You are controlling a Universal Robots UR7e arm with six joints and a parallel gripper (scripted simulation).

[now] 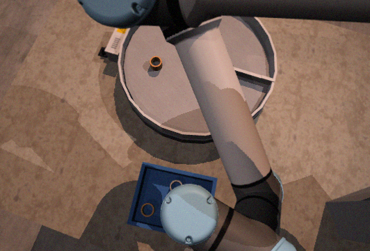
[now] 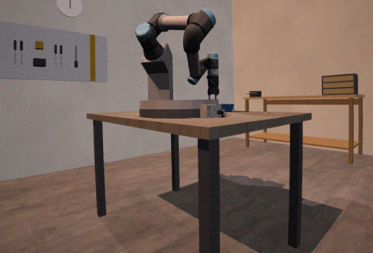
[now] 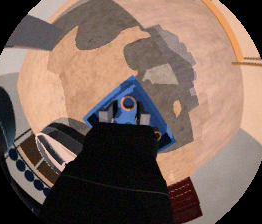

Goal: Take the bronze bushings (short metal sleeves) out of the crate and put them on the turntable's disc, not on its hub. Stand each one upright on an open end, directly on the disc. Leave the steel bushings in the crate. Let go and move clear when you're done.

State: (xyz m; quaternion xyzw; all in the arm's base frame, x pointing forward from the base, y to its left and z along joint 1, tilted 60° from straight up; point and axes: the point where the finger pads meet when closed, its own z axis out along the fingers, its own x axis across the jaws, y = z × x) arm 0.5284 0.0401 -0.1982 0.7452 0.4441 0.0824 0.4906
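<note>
Now: hand 50 mm short of the blue crate, 50 mm above it and 40 mm to the left of it. Also, from my hand: turntable disc 400 mm to the right, 30 mm ahead, 20 mm below.
</note>
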